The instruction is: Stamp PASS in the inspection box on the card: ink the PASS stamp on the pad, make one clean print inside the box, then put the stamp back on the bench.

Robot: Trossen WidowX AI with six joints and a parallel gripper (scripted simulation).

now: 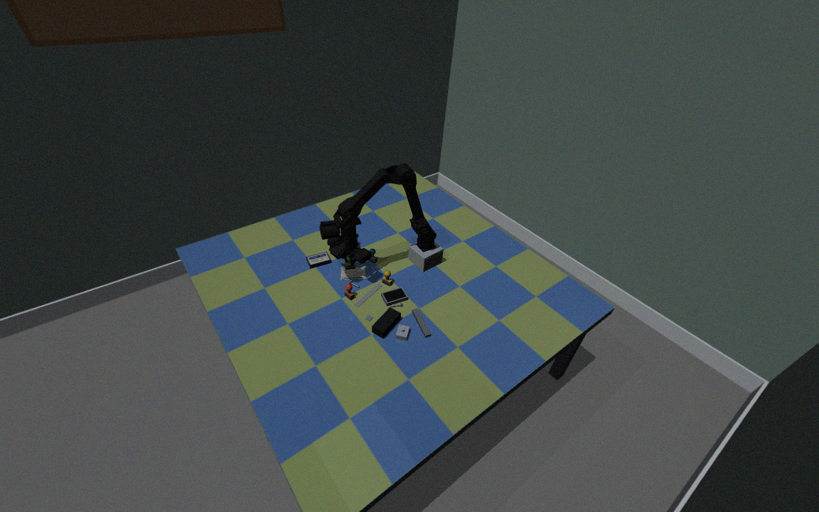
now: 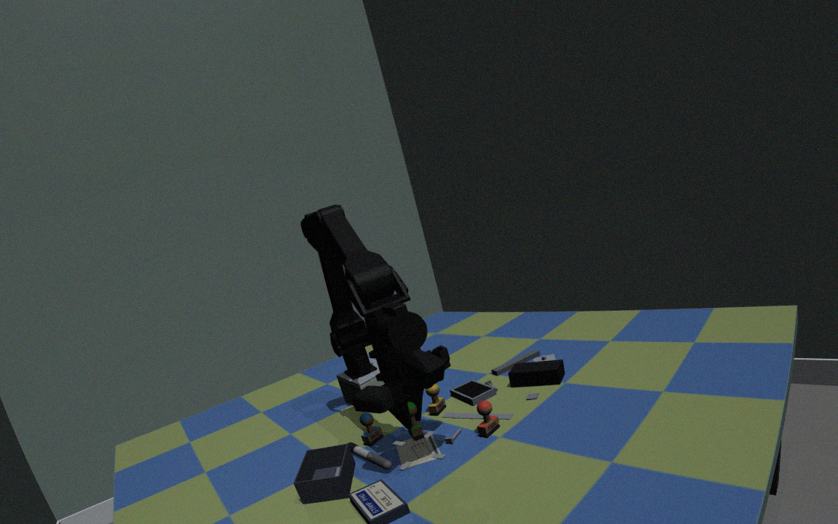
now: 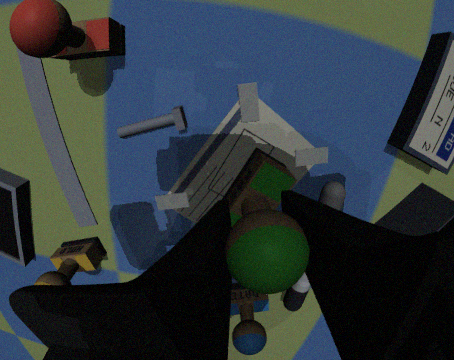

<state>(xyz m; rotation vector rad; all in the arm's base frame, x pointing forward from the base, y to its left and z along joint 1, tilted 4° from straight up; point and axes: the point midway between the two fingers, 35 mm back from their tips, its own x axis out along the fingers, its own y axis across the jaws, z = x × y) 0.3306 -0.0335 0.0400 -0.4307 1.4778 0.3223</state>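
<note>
Now: gripper tip 60 mm above the inspection card and 10 mm past it. From my gripper tip the other things lie so: red-knobbed stamp (120 mm to the left, 50 mm ahead, 40 mm below); white marker (90 mm to the right, 70 mm behind, 50 mm below); green-knobbed stamp (right at my gripper tip).
</note>
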